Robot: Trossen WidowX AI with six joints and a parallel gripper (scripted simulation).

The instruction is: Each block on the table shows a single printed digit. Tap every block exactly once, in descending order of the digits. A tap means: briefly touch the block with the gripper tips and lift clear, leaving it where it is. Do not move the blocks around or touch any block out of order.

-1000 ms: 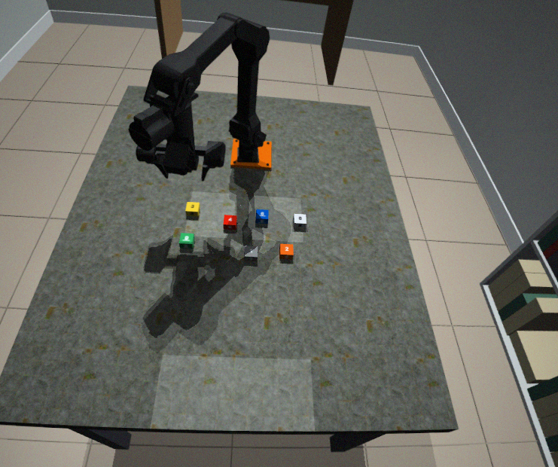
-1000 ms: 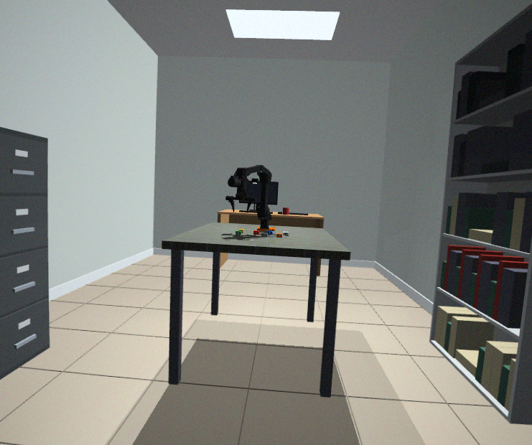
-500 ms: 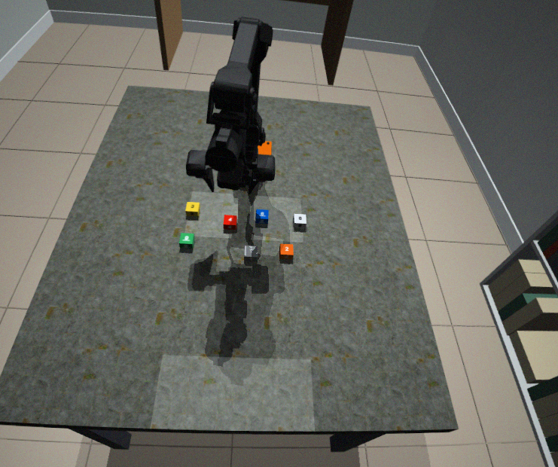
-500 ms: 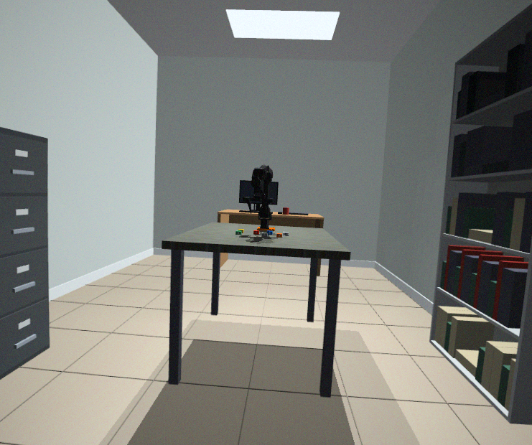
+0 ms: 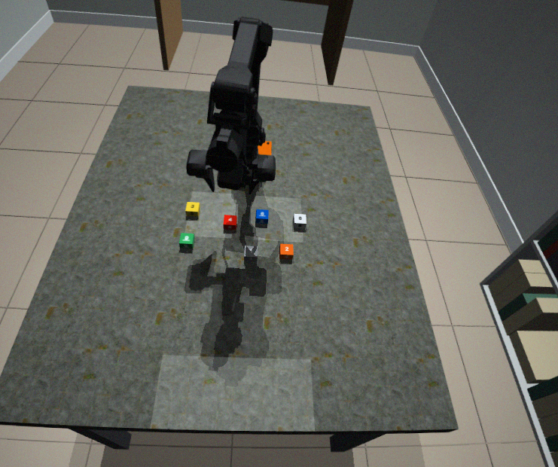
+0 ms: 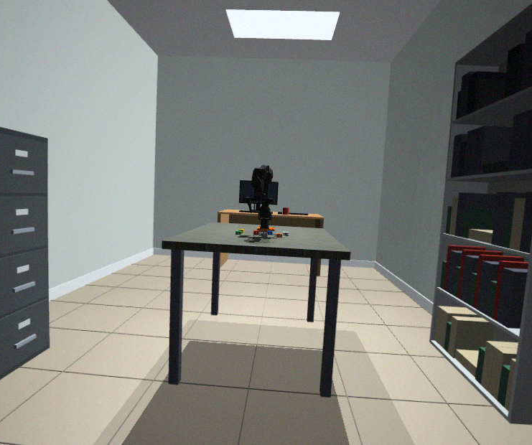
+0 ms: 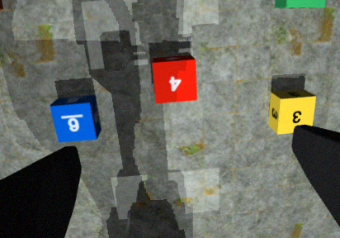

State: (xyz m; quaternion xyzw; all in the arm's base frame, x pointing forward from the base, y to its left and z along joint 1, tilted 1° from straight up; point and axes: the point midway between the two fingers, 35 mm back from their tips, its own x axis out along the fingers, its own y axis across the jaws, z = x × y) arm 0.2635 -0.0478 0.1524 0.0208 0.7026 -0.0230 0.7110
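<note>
The green block lies 110 mm to the right of my gripper tip, 110 mm below it and 60 mm ahead of it. From my gripper tip the other things lie so: grey block (110 mm below, 100 mm ahead, 50 mm to the left); then blue block (110 mm below, 80 mm to the left, 20 mm behind); then red block (110 mm below).
</note>
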